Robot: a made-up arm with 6 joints.
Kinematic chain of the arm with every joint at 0, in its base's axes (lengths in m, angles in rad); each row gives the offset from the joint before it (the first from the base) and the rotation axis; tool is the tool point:
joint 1: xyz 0 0 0.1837 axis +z
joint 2: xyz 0 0.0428 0 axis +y
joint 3: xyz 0 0 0.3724 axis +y
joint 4: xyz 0 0 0.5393 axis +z
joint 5: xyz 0 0 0 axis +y
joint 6: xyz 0 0 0.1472 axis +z
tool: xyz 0 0 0
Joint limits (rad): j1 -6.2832..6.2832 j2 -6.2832..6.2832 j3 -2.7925..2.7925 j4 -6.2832..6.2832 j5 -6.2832..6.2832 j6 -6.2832..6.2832
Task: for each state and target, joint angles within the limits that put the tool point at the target. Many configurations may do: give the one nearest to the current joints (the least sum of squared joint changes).
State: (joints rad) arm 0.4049 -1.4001 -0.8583 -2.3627 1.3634 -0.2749
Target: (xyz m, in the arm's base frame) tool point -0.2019 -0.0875 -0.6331
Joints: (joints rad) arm 0.2392 -2.1681 -0.9512 -2.4887 1.1068 -0.2749
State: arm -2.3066 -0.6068 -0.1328 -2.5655 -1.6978 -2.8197
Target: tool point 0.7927 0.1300 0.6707
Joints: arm -2.8100 -0.9550 -0.3137 -2.4626 -1.5208 -2.8197
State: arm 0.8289 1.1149 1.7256 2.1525 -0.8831 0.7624
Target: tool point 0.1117 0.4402 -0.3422
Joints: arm 1.3977 1.2448 1.6532 2.2203 -0.7170 0.7624
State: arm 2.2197 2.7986 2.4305 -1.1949 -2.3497 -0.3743
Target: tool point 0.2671 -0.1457 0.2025
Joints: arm 3.0802 3.3465 2.5658 -1.0698 -2.4102 -0.3743
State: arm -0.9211 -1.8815 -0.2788 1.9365 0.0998 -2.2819
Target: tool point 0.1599 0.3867 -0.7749
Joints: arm -1.7820 -2.5341 -0.2946 1.9127 0.2365 -2.2819
